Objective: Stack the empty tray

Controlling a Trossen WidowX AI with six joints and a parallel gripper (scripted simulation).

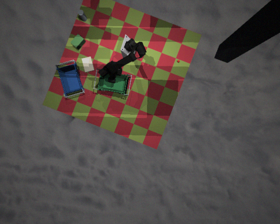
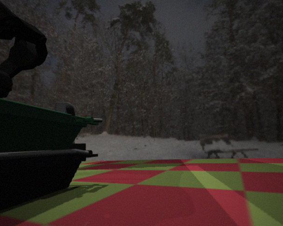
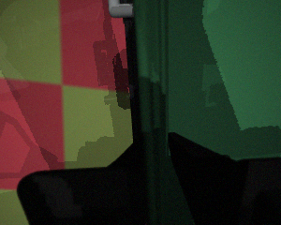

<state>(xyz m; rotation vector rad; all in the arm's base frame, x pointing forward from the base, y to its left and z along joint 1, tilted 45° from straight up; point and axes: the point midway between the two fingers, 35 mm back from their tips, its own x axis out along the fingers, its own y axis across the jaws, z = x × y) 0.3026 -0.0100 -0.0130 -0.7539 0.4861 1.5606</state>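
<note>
My gripper tip is now 70 mm short of the green tray, 30 mm below it and 10 mm to the right of it. Round my gripper tip: cream block (340 mm to the right, 80 mm below, 30 mm behind); then green block (510 mm to the right, 210 mm behind, 70 mm below).
</note>
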